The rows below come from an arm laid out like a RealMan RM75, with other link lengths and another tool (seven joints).
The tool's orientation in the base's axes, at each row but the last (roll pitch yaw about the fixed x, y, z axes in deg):
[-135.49 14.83 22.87]
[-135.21 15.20 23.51]
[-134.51 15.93 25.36]
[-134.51 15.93 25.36]
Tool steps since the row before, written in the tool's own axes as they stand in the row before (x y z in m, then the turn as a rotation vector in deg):
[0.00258 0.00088 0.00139 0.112 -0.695 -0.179]
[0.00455 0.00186 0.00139 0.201 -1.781 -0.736]
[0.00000 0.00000 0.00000 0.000 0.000 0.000]
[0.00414 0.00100 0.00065 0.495 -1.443 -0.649]
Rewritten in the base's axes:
[0.00178 0.00113 -0.00221 0.101 0.444 0.566]
[0.00361 0.00120 -0.00341 0.308 0.947 1.662]
[0.00000 0.00000 0.00000 0.000 0.000 0.000]
[0.00341 0.00135 -0.00226 0.563 0.874 1.291]

